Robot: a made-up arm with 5 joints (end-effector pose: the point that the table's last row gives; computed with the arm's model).
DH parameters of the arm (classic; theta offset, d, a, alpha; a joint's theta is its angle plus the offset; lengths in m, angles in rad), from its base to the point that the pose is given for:
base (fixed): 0 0 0.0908 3.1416
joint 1: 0 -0.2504 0.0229 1.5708
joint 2: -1.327 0 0.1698 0
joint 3: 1.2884 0 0.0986 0
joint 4: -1.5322 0.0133 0 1.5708
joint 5: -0.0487 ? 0 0
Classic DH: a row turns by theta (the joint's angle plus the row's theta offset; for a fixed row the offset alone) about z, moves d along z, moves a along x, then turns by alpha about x.
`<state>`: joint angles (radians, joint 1 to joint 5).
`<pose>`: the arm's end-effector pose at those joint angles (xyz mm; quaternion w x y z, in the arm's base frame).
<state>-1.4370 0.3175 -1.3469 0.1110 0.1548</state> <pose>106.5 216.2 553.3 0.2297 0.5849 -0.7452 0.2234</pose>
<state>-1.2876 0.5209 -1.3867 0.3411 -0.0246</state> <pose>156.4 273.1 496.3 0.4102 0.5450 -0.6734 0.2850</pose>
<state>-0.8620 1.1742 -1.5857 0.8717 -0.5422</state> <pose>316.0 283.1 278.5 0.8419 0.3502 -0.3941 0.1148</pose>
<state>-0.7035 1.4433 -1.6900 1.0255 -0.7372</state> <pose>350.1 237.4 194.2 0.9218 0.2614 -0.2836 -0.0380</pose>
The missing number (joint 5, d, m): -0.0915
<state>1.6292 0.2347 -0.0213 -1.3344 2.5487</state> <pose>90.2 -238.3 466.4 0.2022 -0.8584 0.4620 0.0941</pose>
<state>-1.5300 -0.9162 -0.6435 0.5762 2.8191</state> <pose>76.1 -34.3 558.0 0.1585 0.5563 0.7789 -0.2422</pose>
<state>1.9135 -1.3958 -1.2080 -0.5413 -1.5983</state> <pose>207.6 287.8 366.3 0.1473 -0.0938 -0.6996 0.6929</pose>
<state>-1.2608 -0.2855 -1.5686 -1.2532 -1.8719</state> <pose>45.5 -97.7 516.7 0.6574 -0.7190 -0.0143 -0.2251</pose>
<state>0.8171 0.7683 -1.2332 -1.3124 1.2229</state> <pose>261.0 -161.9 477.5 0.1014 0.8346 0.5411 0.0183</pose>
